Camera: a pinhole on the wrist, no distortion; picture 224 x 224 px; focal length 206.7 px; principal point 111.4 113.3 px. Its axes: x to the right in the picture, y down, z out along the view. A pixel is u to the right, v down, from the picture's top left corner.
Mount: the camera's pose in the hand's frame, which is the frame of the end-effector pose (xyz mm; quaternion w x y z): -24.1 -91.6 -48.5 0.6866 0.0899 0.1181 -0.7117
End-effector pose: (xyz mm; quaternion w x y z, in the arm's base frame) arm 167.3 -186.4 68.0 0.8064 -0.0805 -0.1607 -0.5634
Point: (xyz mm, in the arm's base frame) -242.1 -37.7 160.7
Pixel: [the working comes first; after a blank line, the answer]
In the camera's frame: 159.3 -207.1 300.6

outside the picture
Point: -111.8 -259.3 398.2
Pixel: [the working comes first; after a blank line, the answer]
In the camera's frame: 54.6 104.5 420.8

138 165
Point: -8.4 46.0 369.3
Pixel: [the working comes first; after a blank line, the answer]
In the camera's frame: -143.7 -150.6 401.5

37 36
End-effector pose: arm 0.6 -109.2 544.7 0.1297 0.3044 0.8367 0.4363
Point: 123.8 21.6 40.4
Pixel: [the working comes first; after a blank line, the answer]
In the camera's frame: 60.5 -30.8 527.9

135 101
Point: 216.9 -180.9 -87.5
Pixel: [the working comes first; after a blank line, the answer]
In the camera's frame: 220.1 -230.5 554.4

193 27
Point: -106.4 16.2 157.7
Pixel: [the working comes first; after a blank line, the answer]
In the camera's frame: 105.0 159.2 358.5

172 205
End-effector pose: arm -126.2 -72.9 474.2 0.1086 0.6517 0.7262 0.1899
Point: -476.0 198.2 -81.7
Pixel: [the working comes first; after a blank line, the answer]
In the camera's frame: 275.6 278.8 563.1

213 216
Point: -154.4 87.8 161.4
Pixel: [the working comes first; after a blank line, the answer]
In the camera's frame: -56.0 144.4 347.0

78 199
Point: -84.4 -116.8 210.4
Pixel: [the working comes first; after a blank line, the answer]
In the camera's frame: -99.7 -62.0 278.7

37 67
